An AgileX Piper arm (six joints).
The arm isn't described. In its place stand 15 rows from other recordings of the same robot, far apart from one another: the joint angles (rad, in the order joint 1, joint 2, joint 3, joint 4, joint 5, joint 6), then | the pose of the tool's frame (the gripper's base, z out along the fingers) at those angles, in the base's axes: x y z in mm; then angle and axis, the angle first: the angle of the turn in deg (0 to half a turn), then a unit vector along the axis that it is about.
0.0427, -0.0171, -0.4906, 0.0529, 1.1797, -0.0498 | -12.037 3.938 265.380 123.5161 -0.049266 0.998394 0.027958
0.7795, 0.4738, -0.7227, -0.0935, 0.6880, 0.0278 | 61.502 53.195 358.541 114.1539 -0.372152 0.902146 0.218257
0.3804, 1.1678, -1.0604, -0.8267, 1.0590, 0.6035 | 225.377 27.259 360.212 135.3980 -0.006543 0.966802 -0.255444
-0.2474, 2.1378, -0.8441, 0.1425, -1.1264, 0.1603 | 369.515 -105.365 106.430 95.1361 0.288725 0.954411 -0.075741
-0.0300, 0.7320, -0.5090, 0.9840, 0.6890, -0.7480 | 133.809 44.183 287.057 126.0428 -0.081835 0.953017 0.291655
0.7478, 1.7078, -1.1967, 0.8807, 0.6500, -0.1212 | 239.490 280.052 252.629 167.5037 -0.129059 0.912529 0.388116
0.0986, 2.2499, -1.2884, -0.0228, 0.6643, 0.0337 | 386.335 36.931 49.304 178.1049 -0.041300 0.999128 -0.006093
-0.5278, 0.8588, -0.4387, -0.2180, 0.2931, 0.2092 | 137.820 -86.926 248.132 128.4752 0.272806 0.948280 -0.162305
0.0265, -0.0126, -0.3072, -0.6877, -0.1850, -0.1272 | 15.431 11.038 324.792 70.4990 -0.422533 0.736579 -0.528126
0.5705, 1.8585, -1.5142, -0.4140, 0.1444, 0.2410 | 380.993 238.215 305.847 113.2233 -0.341396 0.934073 0.104670
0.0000, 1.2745, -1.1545, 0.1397, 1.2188, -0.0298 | 234.398 11.894 332.550 161.6397 -0.001348 0.997752 0.066994
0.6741, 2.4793, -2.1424, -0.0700, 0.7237, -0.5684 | 429.261 337.563 150.448 145.6532 -0.597407 0.801799 -0.014951
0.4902, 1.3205, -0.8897, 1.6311, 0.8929, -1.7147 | 201.488 187.717 327.191 125.4356 -0.497845 0.700646 0.511121
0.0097, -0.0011, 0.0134, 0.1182, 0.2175, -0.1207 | 55.999 2.859 189.197 98.0974 -0.018522 0.999721 0.014650
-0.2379, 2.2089, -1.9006, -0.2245, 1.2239, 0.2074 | 443.131 -127.059 205.104 173.0267 0.188730 0.975998 -0.108669
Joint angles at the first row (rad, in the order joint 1, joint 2, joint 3, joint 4, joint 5, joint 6):
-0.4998 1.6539 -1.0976 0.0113 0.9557 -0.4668
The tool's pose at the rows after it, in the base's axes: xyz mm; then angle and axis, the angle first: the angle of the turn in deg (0 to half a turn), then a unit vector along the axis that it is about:
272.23 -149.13 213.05 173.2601 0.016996 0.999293 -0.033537
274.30 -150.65 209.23 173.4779 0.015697 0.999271 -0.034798
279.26 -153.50 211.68 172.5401 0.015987 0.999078 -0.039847
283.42 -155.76 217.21 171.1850 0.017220 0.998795 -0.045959
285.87 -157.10 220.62 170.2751 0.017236 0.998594 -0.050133
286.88 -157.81 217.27 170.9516 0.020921 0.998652 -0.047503
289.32 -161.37 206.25 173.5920 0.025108 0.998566 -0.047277
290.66 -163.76 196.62 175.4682 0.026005 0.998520 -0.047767
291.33 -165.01 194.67 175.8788 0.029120 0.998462 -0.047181
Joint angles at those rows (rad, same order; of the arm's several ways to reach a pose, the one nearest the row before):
-0.4998 1.6682 -1.0975 -0.0058 0.9520 -0.4627
-0.4998 1.6824 -1.0996 -0.0106 0.9420 -0.4627
-0.4998 1.6924 -1.1221 -0.0122 0.9354 -0.4613
-0.4998 1.6933 -1.1453 -0.0122 0.9311 -0.4588
-0.4998 1.6933 -1.1585 -0.0122 0.9264 -0.4589
-0.4998 1.7051 -1.1607 -0.0141 0.9297 -0.4505
-0.4998 1.7436 -1.1678 -0.0406 0.9399 -0.4279
-0.4998 1.7727 -1.1678 -0.0604 0.9399 -0.4148
-0.5014 1.7814 -1.1718 -0.0633 0.9423 -0.4086

